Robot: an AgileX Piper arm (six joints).
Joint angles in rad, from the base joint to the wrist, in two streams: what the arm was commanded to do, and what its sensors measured. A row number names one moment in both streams.
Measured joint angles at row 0:
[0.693 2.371 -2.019 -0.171 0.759 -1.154]
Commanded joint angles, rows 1 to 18:
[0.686 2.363 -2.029 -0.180 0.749 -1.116]
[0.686 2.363 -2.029 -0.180 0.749 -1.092]
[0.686 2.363 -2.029 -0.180 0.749 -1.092]
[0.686 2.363 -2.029 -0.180 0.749 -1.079]
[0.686 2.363 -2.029 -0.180 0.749 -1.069]
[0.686 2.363 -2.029 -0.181 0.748 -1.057]
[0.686 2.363 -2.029 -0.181 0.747 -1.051]
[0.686 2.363 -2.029 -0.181 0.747 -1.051]
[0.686 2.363 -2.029 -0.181 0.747 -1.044]
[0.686 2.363 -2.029 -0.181 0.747 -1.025]
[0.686 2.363 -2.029 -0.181 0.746 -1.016]
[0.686 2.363 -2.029 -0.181 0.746 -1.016]
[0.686 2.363 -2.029 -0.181 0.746 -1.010]
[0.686 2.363 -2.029 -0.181 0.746 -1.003]
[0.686 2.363 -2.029 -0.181 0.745 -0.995]
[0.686 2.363 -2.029 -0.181 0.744 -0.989]
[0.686 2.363 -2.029 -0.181 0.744 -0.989]
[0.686 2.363 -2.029 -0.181 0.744 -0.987]
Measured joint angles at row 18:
[0.690 2.371 -2.025 -0.181 0.750 -1.008]
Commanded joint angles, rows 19 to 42:
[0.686 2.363 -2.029 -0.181 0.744 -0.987]
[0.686 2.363 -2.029 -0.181 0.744 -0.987]
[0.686 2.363 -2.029 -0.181 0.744 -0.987]
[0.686 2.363 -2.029 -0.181 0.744 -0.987]
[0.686 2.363 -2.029 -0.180 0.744 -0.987]
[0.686 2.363 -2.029 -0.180 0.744 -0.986]
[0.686 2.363 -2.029 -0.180 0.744 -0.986]
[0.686 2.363 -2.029 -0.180 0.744 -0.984]
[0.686 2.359 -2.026 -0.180 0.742 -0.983]
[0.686 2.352 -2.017 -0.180 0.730 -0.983]
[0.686 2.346 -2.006 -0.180 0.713 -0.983]
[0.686 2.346 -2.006 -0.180 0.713 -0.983]
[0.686 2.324 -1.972 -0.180 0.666 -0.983]
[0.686 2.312 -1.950 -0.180 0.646 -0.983]
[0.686 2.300 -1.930 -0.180 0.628 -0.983]
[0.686 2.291 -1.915 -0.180 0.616 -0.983]
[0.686 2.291 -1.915 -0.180 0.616 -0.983]
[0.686 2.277 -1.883 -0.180 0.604 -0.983]
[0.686 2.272 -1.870 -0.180 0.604 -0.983]
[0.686 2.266 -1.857 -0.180 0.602 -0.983]
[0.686 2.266 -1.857 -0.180 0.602 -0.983]
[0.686 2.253 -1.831 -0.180 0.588 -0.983]
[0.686 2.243 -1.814 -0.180 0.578 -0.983]
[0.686 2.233 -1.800 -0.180 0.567 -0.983]
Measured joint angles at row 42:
[0.689 2.270 -1.836 -0.181 0.596 -0.990]
